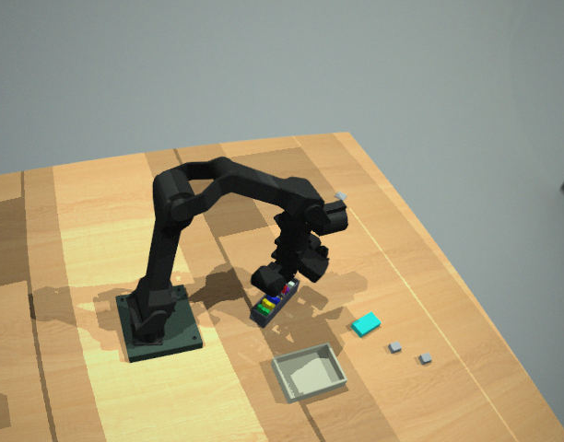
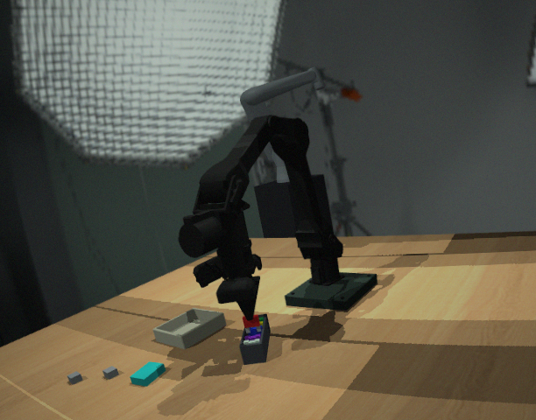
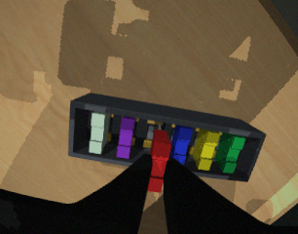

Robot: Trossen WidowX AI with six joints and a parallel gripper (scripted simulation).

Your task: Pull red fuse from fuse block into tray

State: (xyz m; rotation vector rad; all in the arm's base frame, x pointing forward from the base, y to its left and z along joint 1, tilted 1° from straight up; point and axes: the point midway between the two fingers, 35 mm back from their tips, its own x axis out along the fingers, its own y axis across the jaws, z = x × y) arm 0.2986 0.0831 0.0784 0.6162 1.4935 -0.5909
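My gripper tip is now 1 cm past the blue fuse, 1 cm to the left of it and 4 cm above it. The rest, counted from my gripper tip: yellow fuse (3 cm behind, 3 cm to the right, 4 cm below); red fuse (1 cm below); purple fuse (1 cm ahead, 2 cm to the left, 4 cm below).
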